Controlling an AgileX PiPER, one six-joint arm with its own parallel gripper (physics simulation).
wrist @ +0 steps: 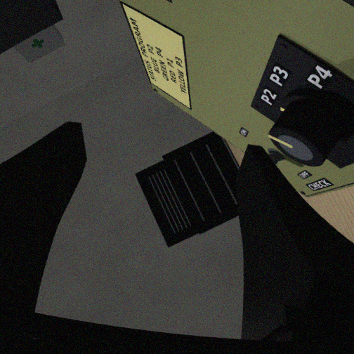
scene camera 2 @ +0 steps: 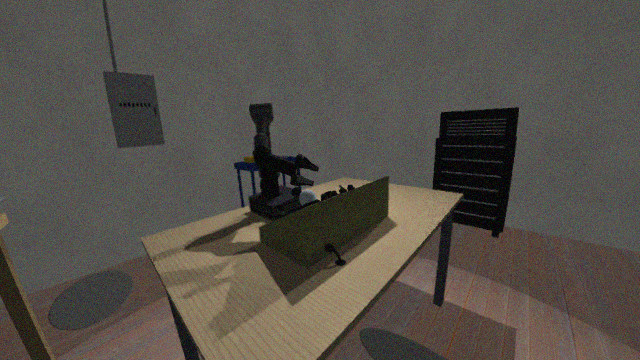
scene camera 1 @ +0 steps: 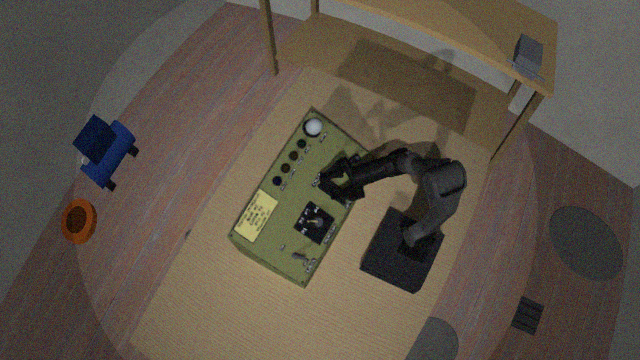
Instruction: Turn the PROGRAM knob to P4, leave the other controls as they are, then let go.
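The PROGRAM knob [scene camera 1: 318, 221] [wrist: 305, 132] is dark and round, on a black dial plate [wrist: 287, 52] on the olive panel [scene camera 1: 285, 205] [scene camera 2: 350, 217] [wrist: 215, 65]. Its pale pointer faces left in scene view 1, toward the P1 and P2 side and away from P4; the exact mark is unclear. In the wrist view the knob hides the P1 label. My gripper [scene camera 1: 340, 180] [scene camera 2: 315, 176] [wrist: 162, 151] is open and empty, above the panel and apart from the knob. The CHECK lever [scene camera 1: 300, 256] is beside the dial. The arm covers other controls.
A white dome [scene camera 1: 313, 127] [scene camera 2: 308, 196] and several dark round lamps line the panel's far side. A yellow placard [scene camera 1: 255, 215] [wrist: 170, 62] lists programs. A wooden shelf [scene camera 1: 450, 30] stands over one table end. A black cabinet [scene camera 2: 475, 170] [wrist: 195, 190] stands beyond the table.
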